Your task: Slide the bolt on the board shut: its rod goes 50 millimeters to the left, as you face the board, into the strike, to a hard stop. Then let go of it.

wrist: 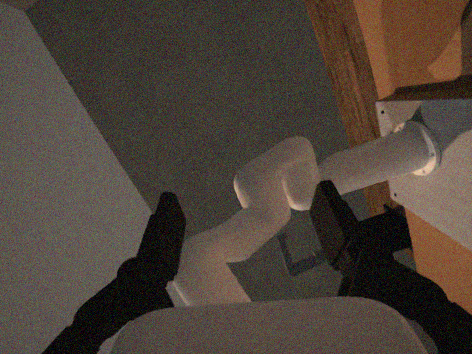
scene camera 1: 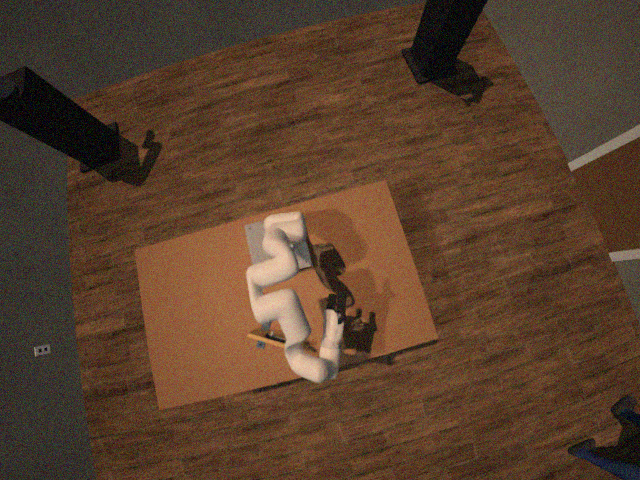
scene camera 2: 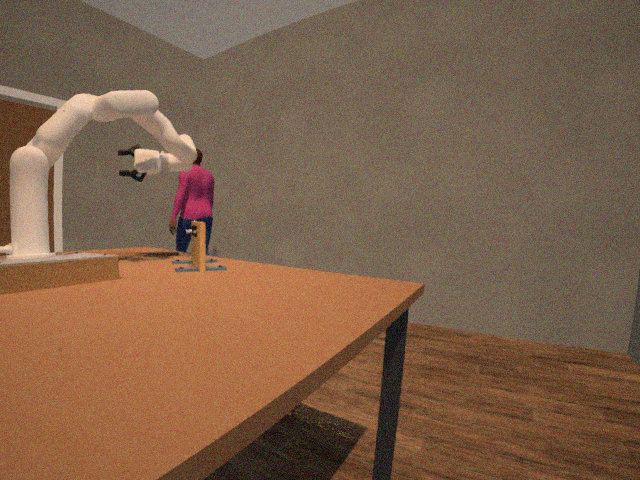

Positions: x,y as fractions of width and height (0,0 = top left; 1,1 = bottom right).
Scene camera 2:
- gripper: 0.19,0.34
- wooden board: 0.31,0.51
